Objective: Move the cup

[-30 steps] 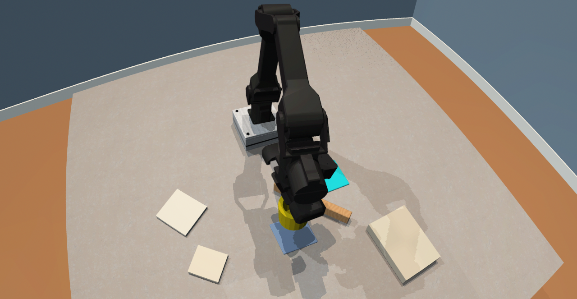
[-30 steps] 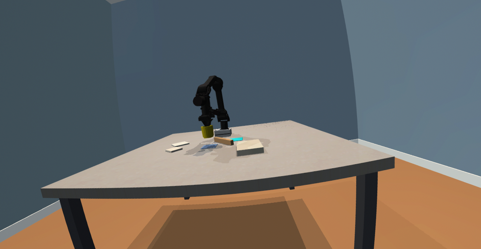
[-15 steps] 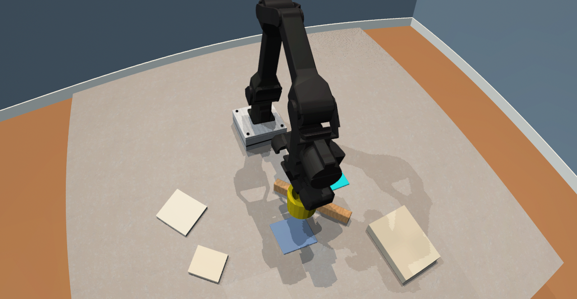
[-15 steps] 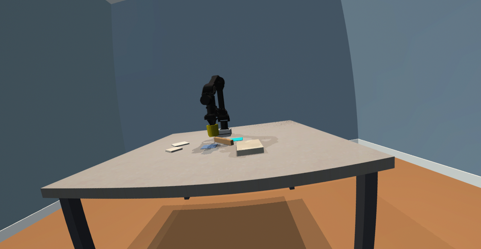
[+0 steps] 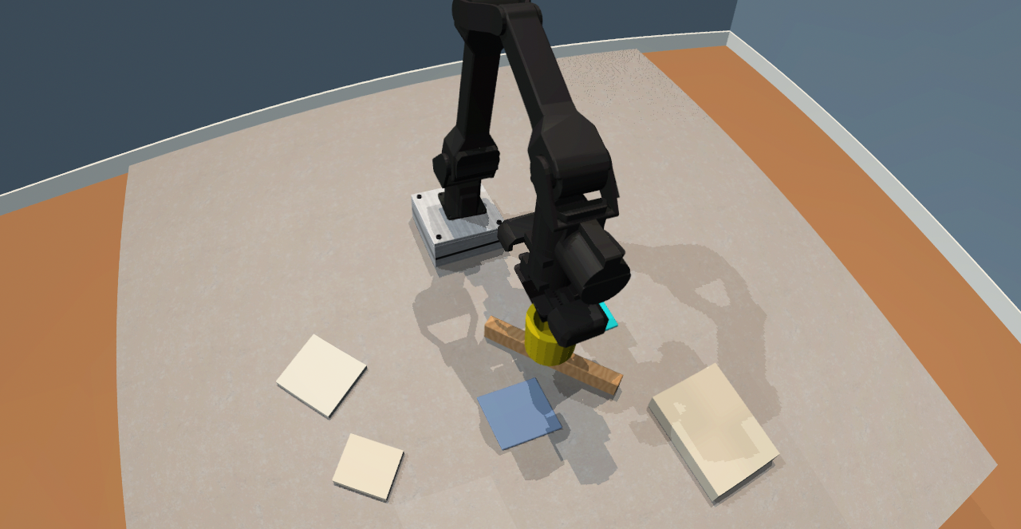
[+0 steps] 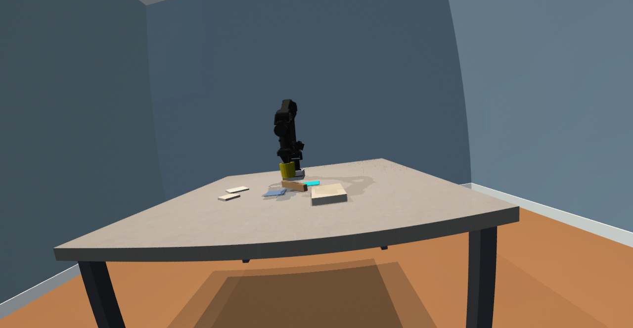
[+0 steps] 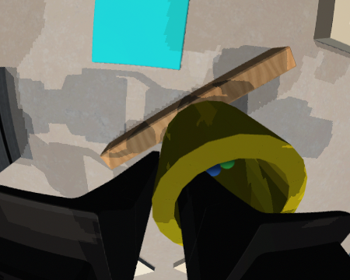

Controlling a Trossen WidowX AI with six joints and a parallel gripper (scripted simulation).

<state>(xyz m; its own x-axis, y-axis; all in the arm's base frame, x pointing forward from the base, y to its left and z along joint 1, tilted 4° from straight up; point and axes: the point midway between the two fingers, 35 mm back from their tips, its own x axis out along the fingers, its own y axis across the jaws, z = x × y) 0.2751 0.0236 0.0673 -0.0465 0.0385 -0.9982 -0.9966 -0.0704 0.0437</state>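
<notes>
Right now the cyan pad is 10 cm below my gripper tip, 9 cm to the left of it and 5 cm behind it. From my gripper tip the other things lie so: yellow cup 2 cm ahead; blue pad 10 cm below, 8 cm ahead, 6 cm to the right.
</notes>
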